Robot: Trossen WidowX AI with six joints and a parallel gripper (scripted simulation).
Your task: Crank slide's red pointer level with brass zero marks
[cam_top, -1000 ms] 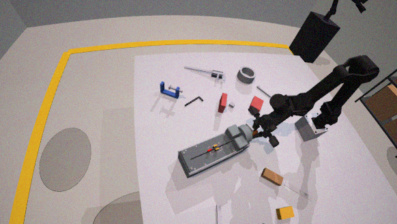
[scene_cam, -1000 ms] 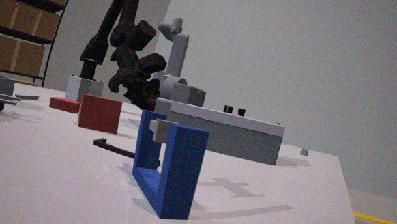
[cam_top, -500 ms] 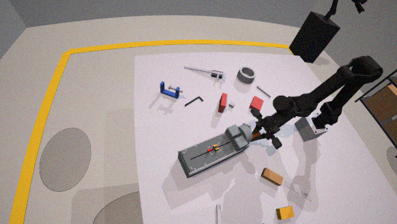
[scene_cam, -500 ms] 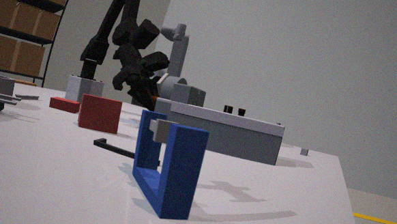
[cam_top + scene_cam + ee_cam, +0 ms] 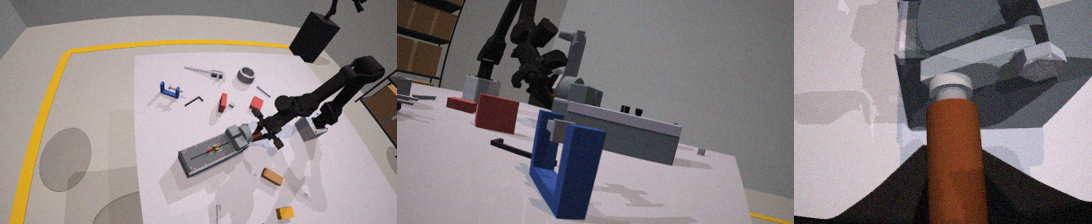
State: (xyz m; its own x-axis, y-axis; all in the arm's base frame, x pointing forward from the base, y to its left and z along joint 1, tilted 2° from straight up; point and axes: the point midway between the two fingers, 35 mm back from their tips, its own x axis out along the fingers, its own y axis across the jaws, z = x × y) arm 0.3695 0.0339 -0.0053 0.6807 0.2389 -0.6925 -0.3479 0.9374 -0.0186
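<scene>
My gripper tip is 30 mm below the crank handle, 20 mm past it and 10 mm to the left of it. From my gripper tip the other things lie so: tan block: 160 mm to the left, 70 mm behind, 30 mm below; red pointer: 190 mm ahead, 40 mm to the left, 40 mm above; black hex key: 240 mm to the right, 190 mm ahead, 40 mm below.
</scene>
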